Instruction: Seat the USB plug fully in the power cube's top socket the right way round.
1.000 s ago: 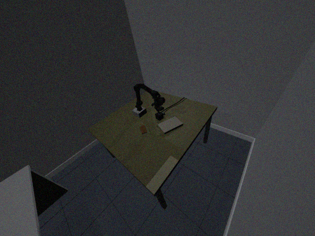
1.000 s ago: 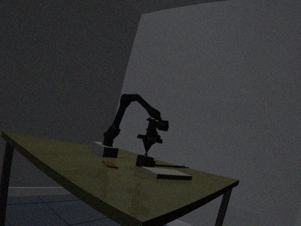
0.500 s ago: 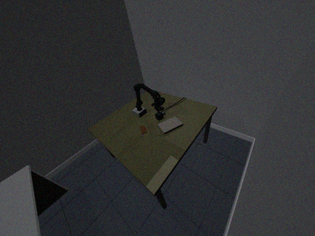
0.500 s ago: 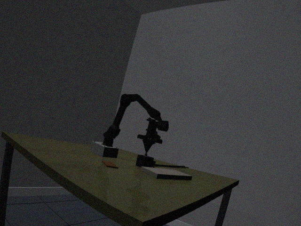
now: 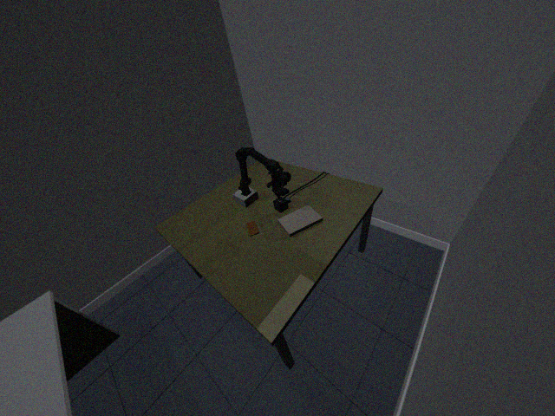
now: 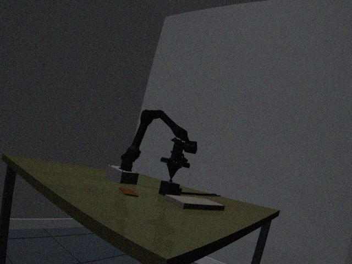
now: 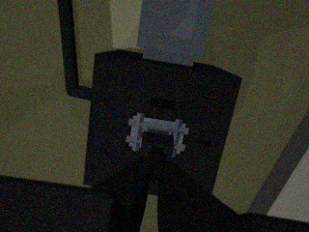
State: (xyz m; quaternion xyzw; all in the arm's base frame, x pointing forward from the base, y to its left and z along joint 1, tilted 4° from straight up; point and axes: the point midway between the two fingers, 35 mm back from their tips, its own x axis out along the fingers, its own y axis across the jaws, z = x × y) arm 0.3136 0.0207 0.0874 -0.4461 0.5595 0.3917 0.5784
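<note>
The dark USB plug lies 20 mm below my gripper tip. Also, from my gripper tip: small orange card 70 mm behind, 260 mm to the right, 100 mm below; pale flat notebook 200 mm ahead, 60 mm to the right, 90 mm below.
</note>
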